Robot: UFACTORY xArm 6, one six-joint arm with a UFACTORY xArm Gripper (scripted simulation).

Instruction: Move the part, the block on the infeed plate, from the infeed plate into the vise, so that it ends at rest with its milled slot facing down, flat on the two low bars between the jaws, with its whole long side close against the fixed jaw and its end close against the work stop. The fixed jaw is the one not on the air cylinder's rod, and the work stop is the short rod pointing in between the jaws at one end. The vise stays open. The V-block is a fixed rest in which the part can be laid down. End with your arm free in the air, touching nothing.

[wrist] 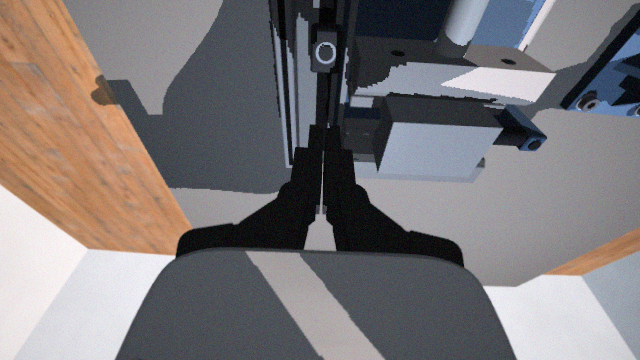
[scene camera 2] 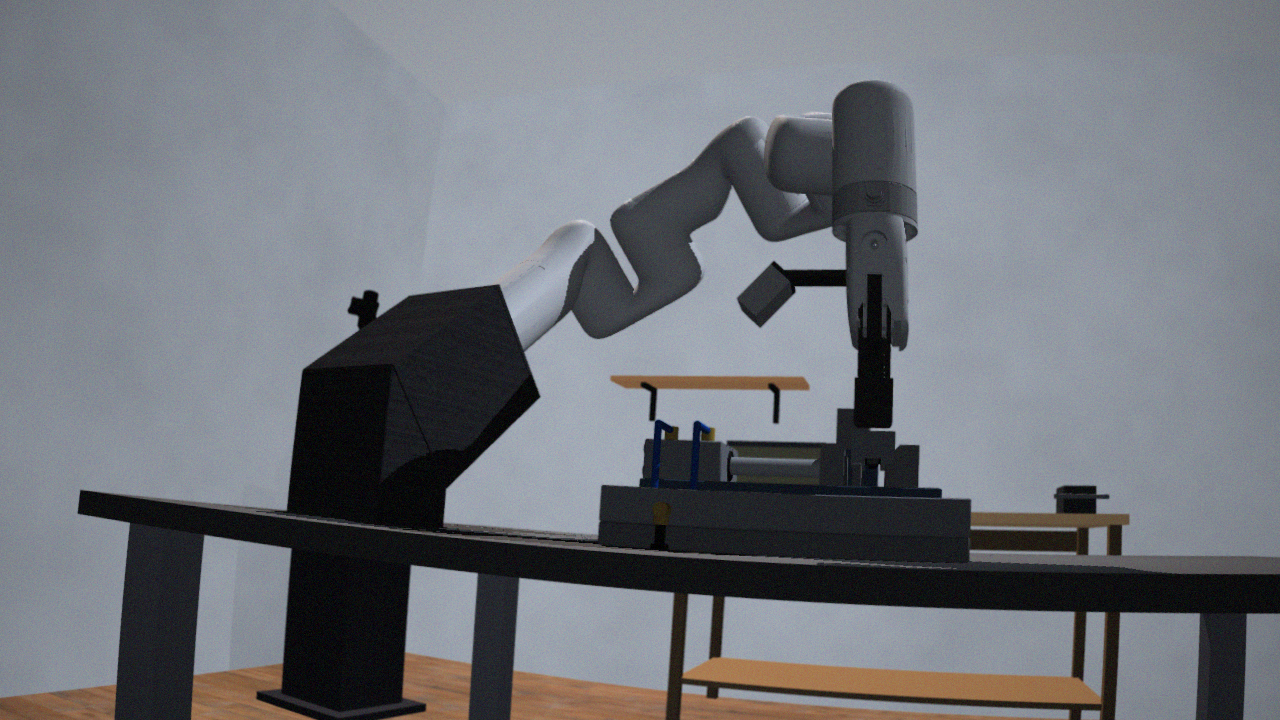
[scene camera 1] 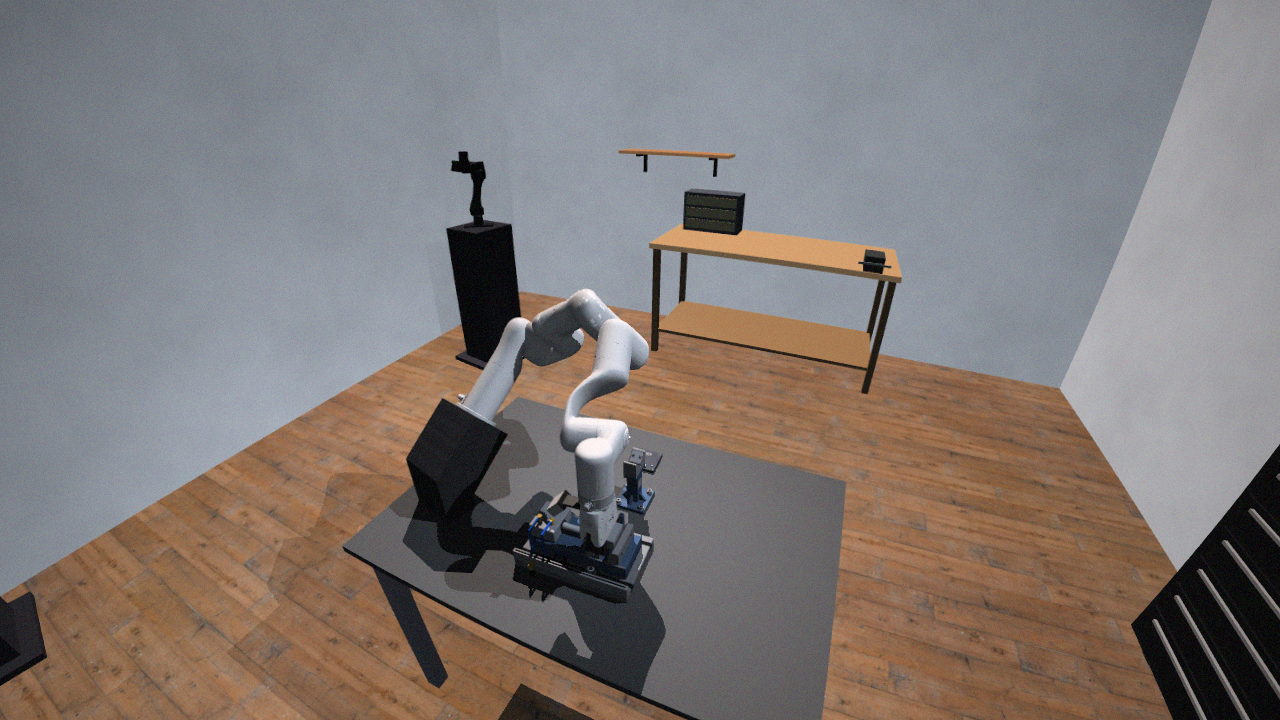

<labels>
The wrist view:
my gripper: 323, 145
part: 416, 136
moving jaw: 480, 76
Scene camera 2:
my gripper: 872, 426
part: 867, 447
fixed jaw: 906, 462
air cylinder rod: 806, 468
moving jaw: 833, 460
air cylinder: 675, 456
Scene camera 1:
air cylinder: 553, 532
</labels>
